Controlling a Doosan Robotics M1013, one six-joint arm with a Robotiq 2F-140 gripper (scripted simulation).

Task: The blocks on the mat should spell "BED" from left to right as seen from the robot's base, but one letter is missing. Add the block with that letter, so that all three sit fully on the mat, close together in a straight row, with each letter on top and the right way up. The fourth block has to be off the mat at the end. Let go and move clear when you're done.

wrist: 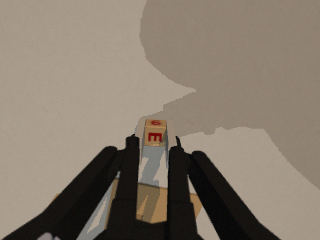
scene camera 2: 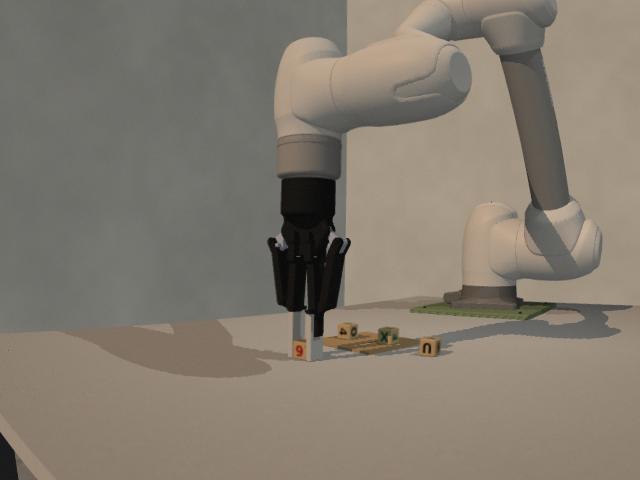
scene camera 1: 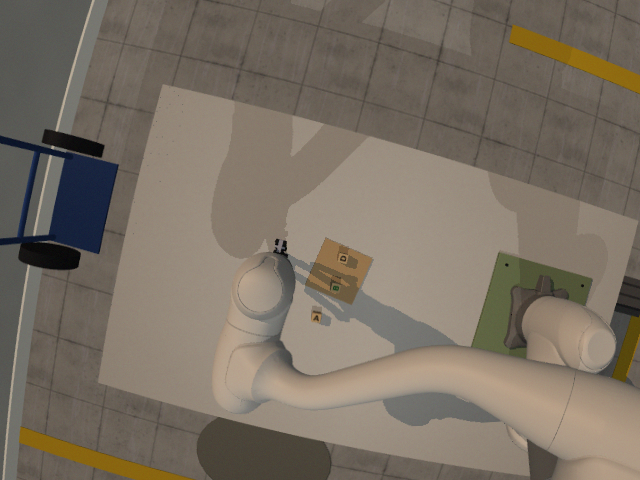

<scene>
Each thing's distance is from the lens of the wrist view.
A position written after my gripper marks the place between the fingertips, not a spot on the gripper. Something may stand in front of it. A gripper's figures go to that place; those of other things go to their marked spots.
my gripper (wrist: 155,128): 0.23 m
tan mat (wrist: 151,200): 0.29 m
</scene>
